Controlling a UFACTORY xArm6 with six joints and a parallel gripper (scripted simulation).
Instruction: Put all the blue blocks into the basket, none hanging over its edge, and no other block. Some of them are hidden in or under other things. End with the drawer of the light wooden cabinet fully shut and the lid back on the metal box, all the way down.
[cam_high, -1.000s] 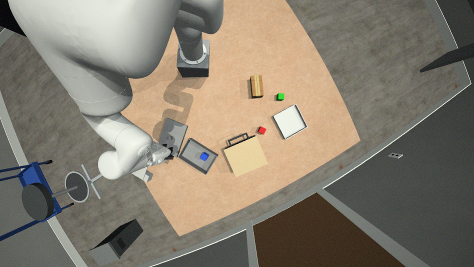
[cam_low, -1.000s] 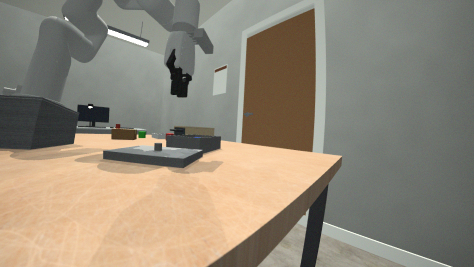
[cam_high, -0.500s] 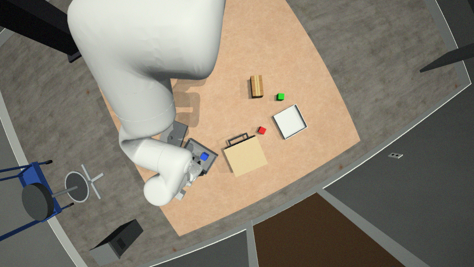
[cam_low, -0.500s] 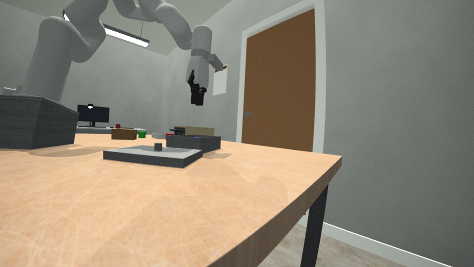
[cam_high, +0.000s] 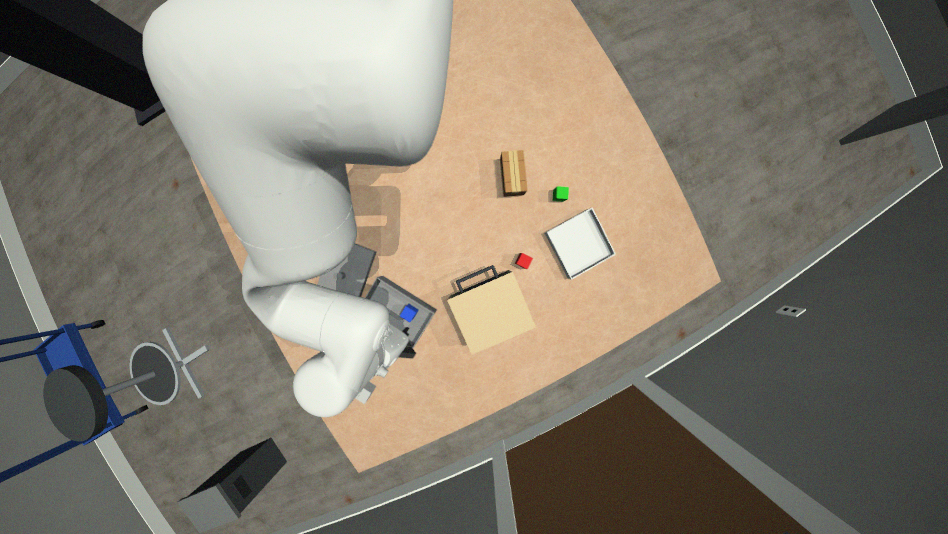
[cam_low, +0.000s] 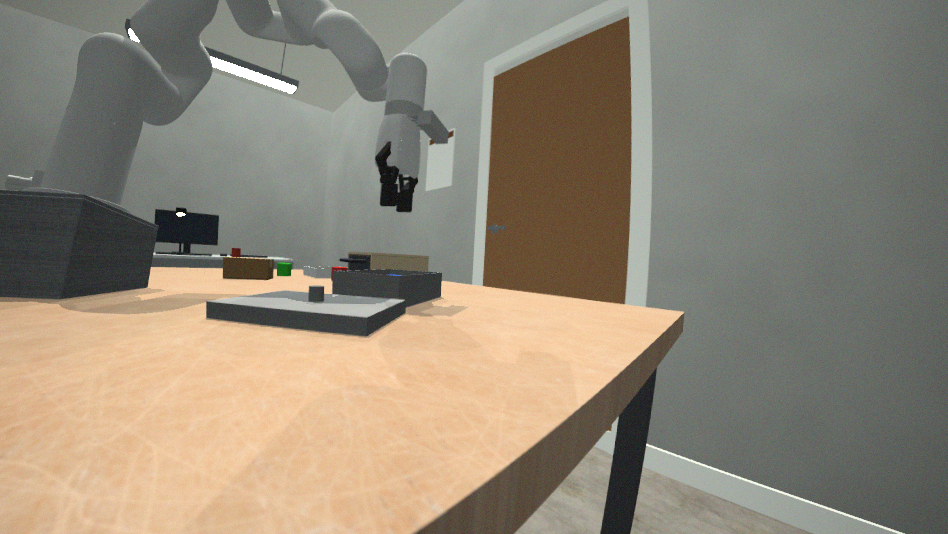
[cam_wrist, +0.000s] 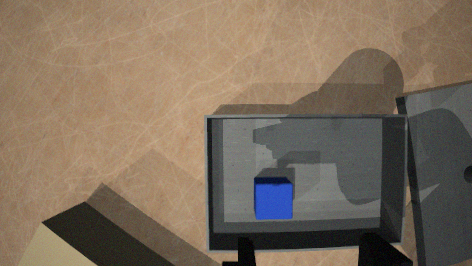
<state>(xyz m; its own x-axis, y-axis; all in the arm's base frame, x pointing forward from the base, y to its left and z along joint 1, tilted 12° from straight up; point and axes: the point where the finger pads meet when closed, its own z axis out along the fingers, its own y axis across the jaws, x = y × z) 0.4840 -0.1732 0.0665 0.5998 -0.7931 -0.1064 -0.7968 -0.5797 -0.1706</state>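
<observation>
Now: hand 1 cm past the metal box, 3 cm to the left of it and 16 cm above it. Also, from my hand: light wooden cabinet 6 cm ahead, 21 cm to the left, 15 cm below; then small brown box 24 cm behind, 40 cm to the left, 15 cm below; then red block 2 cm behind, 34 cm to the left, 17 cm below.
</observation>
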